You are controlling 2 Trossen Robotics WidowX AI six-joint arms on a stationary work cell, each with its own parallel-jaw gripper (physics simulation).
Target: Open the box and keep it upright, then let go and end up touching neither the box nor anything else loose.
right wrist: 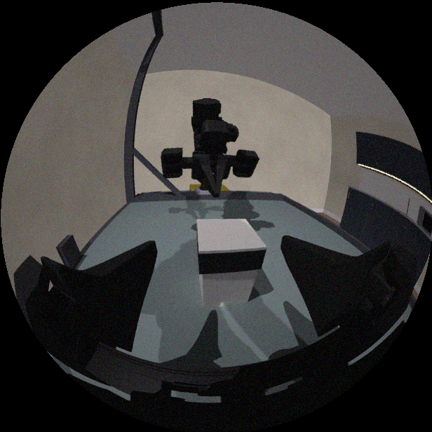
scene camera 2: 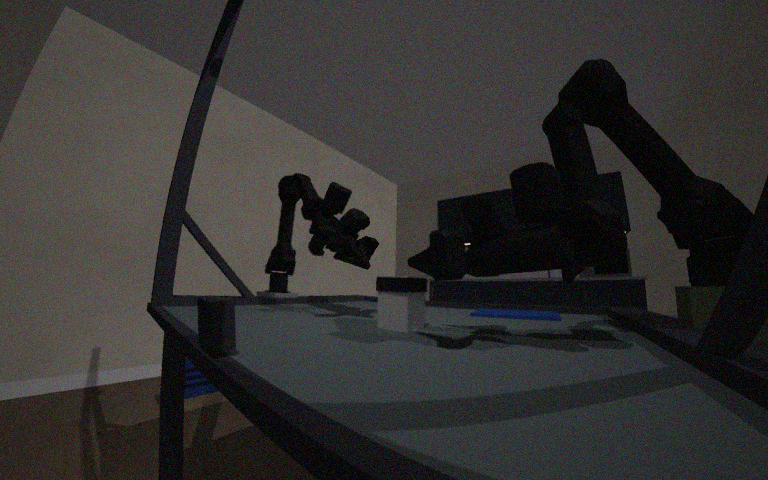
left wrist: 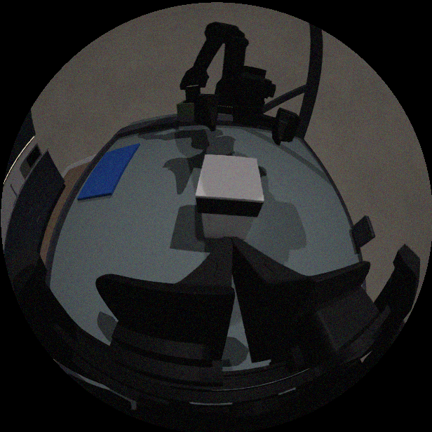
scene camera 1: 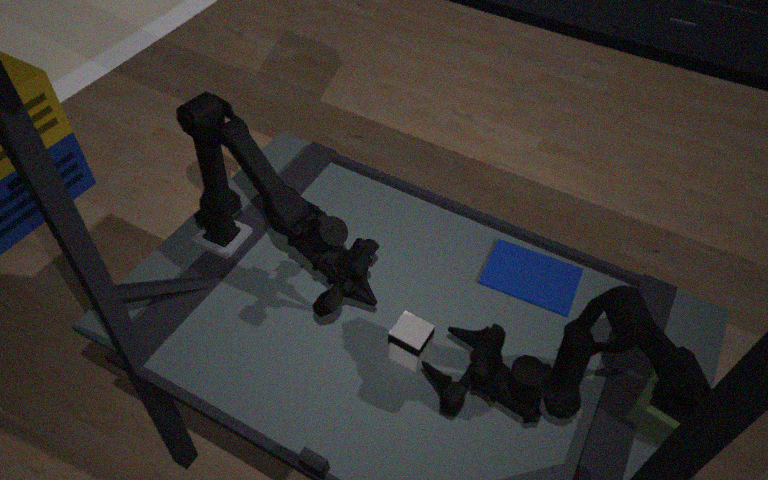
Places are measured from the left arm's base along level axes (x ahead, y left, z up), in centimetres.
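Where they show: left gripper, fingertip midpoint: (scene camera 2: 368, 267) (scene camera 1: 375, 304); right gripper, fingertip midpoint: (scene camera 2: 425, 262) (scene camera 1: 435, 345); left arm's base at its link origin: (scene camera 2: 277, 292) (scene camera 1: 222, 233); right arm's base at its link origin: (scene camera 2: 724, 286) (scene camera 1: 672, 401).
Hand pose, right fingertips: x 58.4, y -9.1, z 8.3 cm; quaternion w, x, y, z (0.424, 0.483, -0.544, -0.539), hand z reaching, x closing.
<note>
Each offset is from my right fingertips to the top centre of the thing. "*": to the spot under its first point. Level surfaces: height alone.
The box (scene camera 1: 411, 330) (scene camera 2: 393, 311) (left wrist: 230, 177) (right wrist: 230, 235) stands upright near the middle of the table. It has a pale lower body, a black band and a flat pale top, which lies level over it; no opening shows. My left gripper (scene camera 1: 374, 307) (scene camera 2: 368, 266) (left wrist: 229, 242) (right wrist: 216, 195) is shut and empty, above the table on the box's left side in scene camera 1, apart from it. My right gripper (scene camera 1: 437, 346) (left wrist: 246, 133) (right wrist: 220, 245) is open and empty, on the box's other side. Its fingers are spread wide, and a gap shows between them and the box.
A flat blue panel {dy +34.7, dx +10.6, dz -10.9 cm} (scene camera 1: 530, 277) (scene camera 2: 515, 314) (left wrist: 109, 172) lies on the table {dz -11.7 cm} (scene camera 1: 254, 390), towards the back right in scene camera 1. A green block {dy +12.7, dx +43.3, dz -4.1 cm} (scene camera 1: 654, 416) (left wrist: 185, 111) is by the right arm's base. Dark frame posts {* dy -25.4, dx -52.7, dz +29.3 cm} (scene camera 1: 73, 232) (scene camera 2: 189, 164) rise at the table's edges.
</note>
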